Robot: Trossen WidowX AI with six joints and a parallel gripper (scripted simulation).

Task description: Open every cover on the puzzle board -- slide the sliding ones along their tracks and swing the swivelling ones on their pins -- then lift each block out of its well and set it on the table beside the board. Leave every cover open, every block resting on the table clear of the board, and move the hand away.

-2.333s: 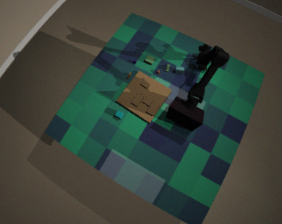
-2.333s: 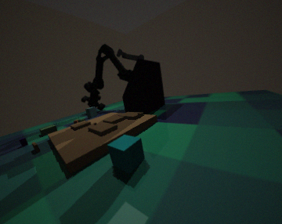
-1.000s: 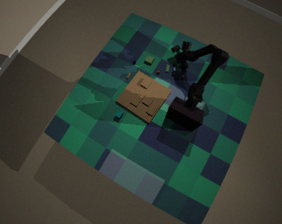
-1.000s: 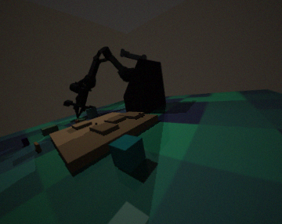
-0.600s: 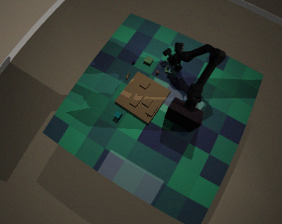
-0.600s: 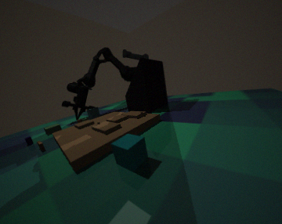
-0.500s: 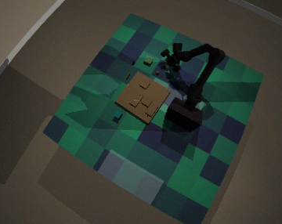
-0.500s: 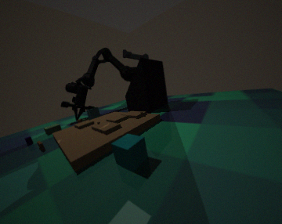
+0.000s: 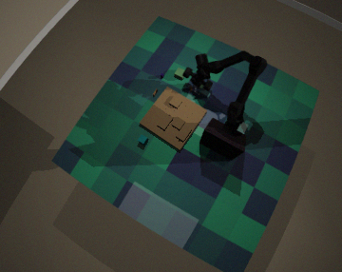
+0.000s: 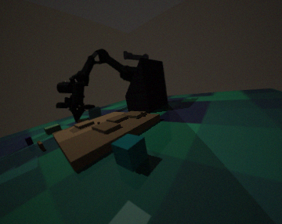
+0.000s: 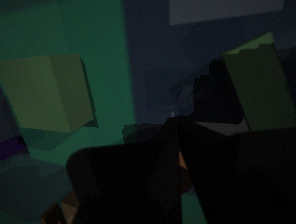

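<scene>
Right now my gripper tip is 40 mm to the right of the orange block, 10 mm below it and 10 mm past it. Also, from my gripper tip: green block 110 mm ahead, 10 mm to the right, 10 mm above; then small dark blue block 200 mm ahead, 80 mm to the left, 10 mm above; then light teal block 100 mm behind, 20 mm to the left, 20 mm above.
</scene>
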